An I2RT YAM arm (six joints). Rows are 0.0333 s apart.
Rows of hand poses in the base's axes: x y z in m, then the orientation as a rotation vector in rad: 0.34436, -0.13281, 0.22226, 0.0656, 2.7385, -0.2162; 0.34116, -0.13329, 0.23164, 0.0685, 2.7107, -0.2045; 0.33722, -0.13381, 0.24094, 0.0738, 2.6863, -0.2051; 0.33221, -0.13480, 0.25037, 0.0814, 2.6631, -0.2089; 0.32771, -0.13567, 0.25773, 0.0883, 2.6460, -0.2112; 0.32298, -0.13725, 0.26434, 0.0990, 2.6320, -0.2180; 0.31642, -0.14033, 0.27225, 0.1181, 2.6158, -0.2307; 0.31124, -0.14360, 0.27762, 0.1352, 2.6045, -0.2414; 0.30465, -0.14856, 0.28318, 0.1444, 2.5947, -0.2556; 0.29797, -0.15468, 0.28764, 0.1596, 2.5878, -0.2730; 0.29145, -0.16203, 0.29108, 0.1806, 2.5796, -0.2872; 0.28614, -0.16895, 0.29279, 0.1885, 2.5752, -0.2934; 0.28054, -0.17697, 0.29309, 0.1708, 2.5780, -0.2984; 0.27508, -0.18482, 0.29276, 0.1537, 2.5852, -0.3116; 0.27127, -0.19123, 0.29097, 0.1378, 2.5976, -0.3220; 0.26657, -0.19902, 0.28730, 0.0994, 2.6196, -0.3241
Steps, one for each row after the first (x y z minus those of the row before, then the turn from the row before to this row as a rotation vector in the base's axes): -0.00320, -0.00048, 0.00938, 0.0065, -0.0287, 0.0011; -0.00394, -0.00052, 0.00930, -0.0014, -0.0244, -0.0027; -0.00501, -0.00099, 0.00943, -0.0032, -0.0230, -0.0050; -0.00450, -0.00087, 0.00736, -0.0018, -0.0170, -0.0046; -0.00473, -0.00158, 0.00661, -0.0041, -0.0136, -0.0083; -0.00656, -0.00308, 0.00791, -0.0069, -0.0153, -0.0153; -0.00518, -0.00327, 0.00537, -0.0055, -0.0105, -0.0138; -0.00659, -0.00496, 0.00556, -0.0093, -0.0083, -0.0090; -0.00668, -0.00612, 0.00446, -0.0101, -0.0051, -0.0141; -0.00652, -0.00735, 0.00344, -0.0068, -0.0067, -0.0176; -0.00531, -0.00692, 0.00171, -0.0034, -0.0037, -0.0068; -0.00560, -0.00802, 0.00030, -0.0067, 0.0039, 0.0115; -0.00546, -0.00785, -0.00033, -0.0117, 0.0095, 0.0091; -0.00381, -0.00641, -0.00179, -0.0088, 0.0143, 0.0085; -0.00470, -0.00779, -0.00367, -0.0059, 0.0239, 0.0254
